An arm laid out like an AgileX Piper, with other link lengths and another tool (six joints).
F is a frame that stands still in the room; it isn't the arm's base.
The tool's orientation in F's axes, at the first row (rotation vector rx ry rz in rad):
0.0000, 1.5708, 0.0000
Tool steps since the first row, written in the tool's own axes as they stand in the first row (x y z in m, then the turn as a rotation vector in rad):
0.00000, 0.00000, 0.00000, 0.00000, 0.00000, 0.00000
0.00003, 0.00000, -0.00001, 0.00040, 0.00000, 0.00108
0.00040, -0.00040, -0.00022, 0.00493, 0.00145, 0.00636
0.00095, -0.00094, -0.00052, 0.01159, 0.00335, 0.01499
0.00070, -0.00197, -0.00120, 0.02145, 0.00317, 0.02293
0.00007, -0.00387, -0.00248, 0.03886, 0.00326, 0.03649
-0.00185, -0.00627, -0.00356, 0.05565, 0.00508, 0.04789
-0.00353, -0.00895, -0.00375, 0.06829, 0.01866, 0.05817
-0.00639, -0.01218, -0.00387, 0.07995, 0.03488, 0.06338
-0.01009, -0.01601, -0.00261, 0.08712, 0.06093, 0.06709
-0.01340, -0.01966, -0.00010, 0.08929, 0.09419, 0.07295
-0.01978, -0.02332, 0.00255, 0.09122, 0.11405, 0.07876
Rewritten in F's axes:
0.00000, 0.00000, 0.00000, 0.00000, 0.00000, 0.00000
-0.00001, 0.00000, -0.00003, 0.00108, 0.00000, -0.00040
-0.00022, -0.00040, -0.00040, 0.00636, 0.00145, -0.00493
-0.00052, -0.00094, -0.00095, 0.01499, 0.00335, -0.01159
-0.00120, -0.00197, -0.00070, 0.02293, 0.00317, -0.02145
-0.00248, -0.00387, -0.00007, 0.03649, 0.00326, -0.03886
-0.00356, -0.00627, 0.00185, 0.04789, 0.00508, -0.05565
-0.00375, -0.00895, 0.00353, 0.05817, 0.01866, -0.06829
-0.00387, -0.01218, 0.00639, 0.06338, 0.03488, -0.07995
-0.00261, -0.01601, 0.01009, 0.06709, 0.06093, -0.08712
-0.00010, -0.01966, 0.01340, 0.07295, 0.09419, -0.08929
0.00255, -0.02332, 0.01978, 0.07876, 0.11405, -0.09122

